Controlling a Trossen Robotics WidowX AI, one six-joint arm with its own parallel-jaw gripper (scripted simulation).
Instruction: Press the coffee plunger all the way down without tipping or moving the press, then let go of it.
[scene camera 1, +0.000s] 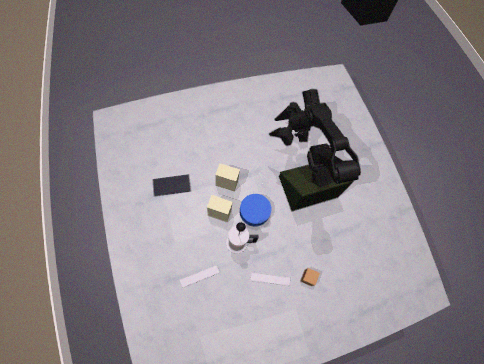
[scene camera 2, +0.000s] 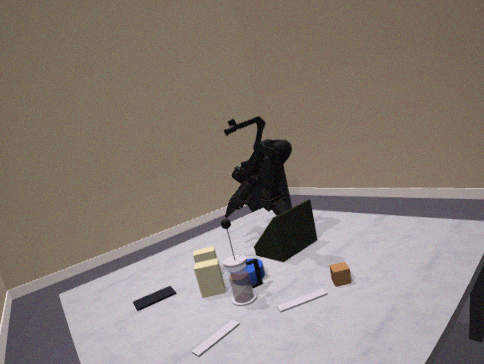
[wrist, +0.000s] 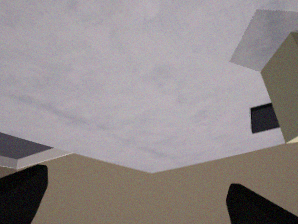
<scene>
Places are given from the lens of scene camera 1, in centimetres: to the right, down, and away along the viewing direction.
my gripper (scene camera 1: 272, 127): 12, -21, 125
blue disc (scene camera 1: 255, 209): 5, 10, 125
</scene>
